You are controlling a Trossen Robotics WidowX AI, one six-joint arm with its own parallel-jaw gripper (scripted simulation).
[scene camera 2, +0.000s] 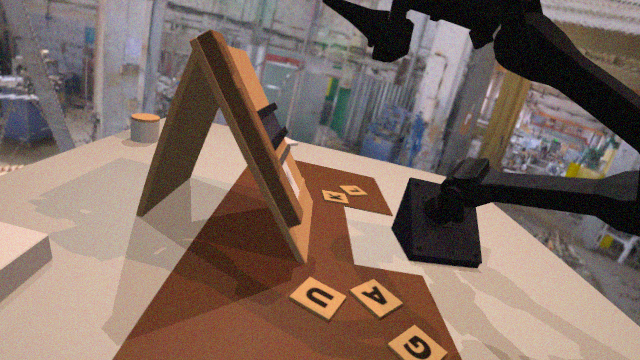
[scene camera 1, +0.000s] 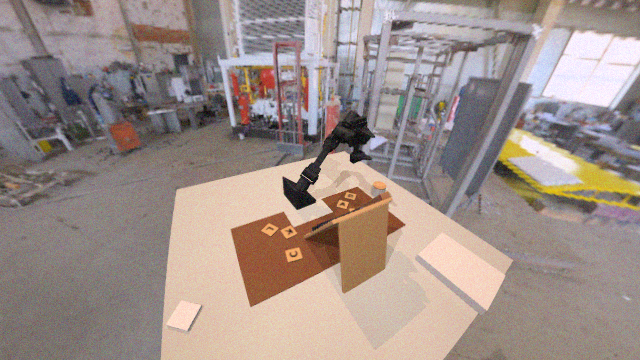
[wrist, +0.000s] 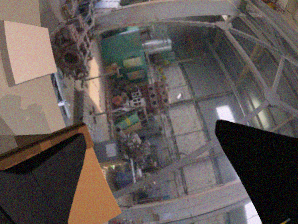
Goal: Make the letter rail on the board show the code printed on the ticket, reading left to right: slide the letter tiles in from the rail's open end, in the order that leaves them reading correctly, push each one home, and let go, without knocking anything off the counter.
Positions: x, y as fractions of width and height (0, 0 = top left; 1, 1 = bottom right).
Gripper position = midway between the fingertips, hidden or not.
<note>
My gripper (scene camera 1: 0.58, 0.41) is open and holds nothing. Further things: a letter tile (scene camera 2: 0.49, 0.83), a wooden a-frame board (scene camera 2: 0.34, 0.21) and a brown mat (scene camera 2: 0.36, 0.80).
My gripper shows as well in the wrist view (wrist: 0.51, 0.60). The wooden a-frame board shows as well in scene camera 1 (scene camera 1: 0.57, 0.65). The brown mat also shows in scene camera 1 (scene camera 1: 0.41, 0.75). The wrist view does not show the letter tile: it is out of frame.
</note>
